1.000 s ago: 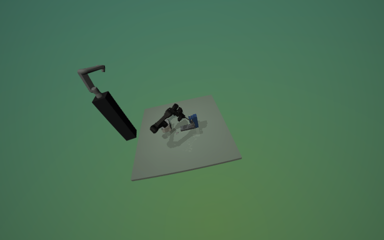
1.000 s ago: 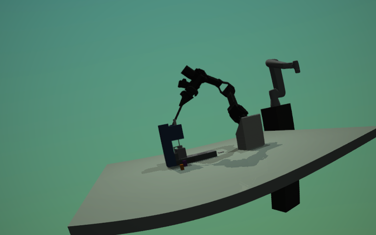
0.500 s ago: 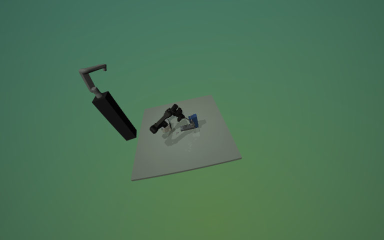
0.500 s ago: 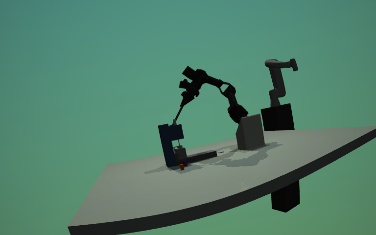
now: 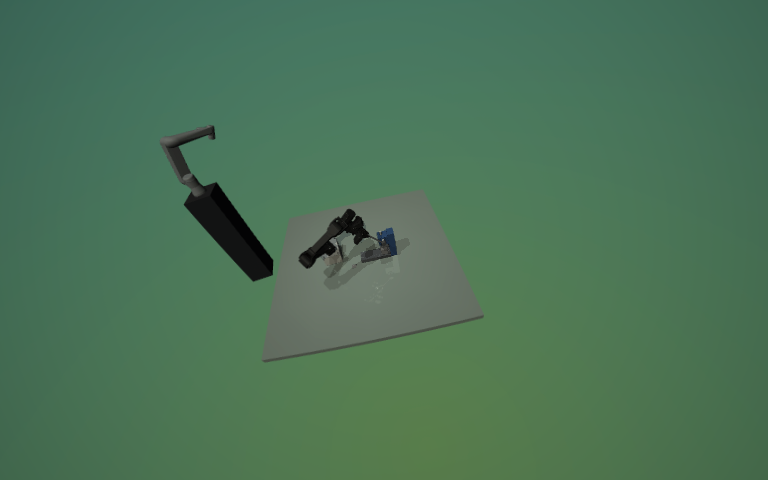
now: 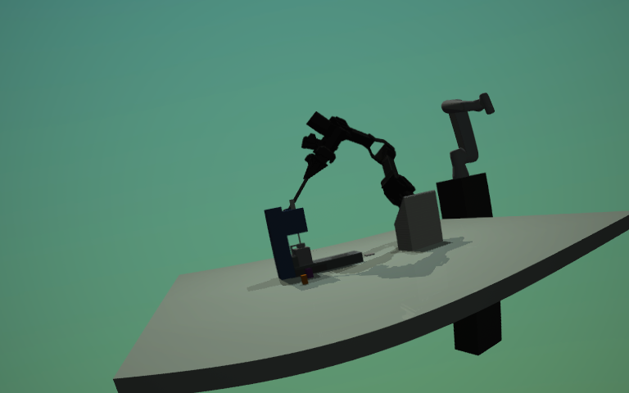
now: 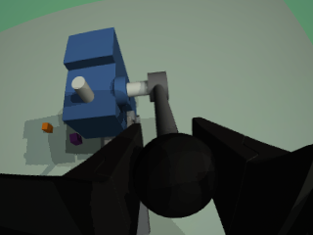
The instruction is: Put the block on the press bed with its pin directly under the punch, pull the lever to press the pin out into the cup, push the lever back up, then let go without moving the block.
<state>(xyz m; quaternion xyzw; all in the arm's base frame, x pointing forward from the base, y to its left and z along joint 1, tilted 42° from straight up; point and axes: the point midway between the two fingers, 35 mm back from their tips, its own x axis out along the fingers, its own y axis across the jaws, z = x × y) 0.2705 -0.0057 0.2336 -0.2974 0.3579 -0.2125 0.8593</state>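
The grey punch is 8 cm ahead of my gripper tip, 6 cm to the left of it and 14 cm below it. From my gripper tip the other things lie so: orange cube (15 cm ahead, 23 cm to the left, 27 cm below); grey lever (3 cm ahead, 1 cm to the left, 4 cm below).
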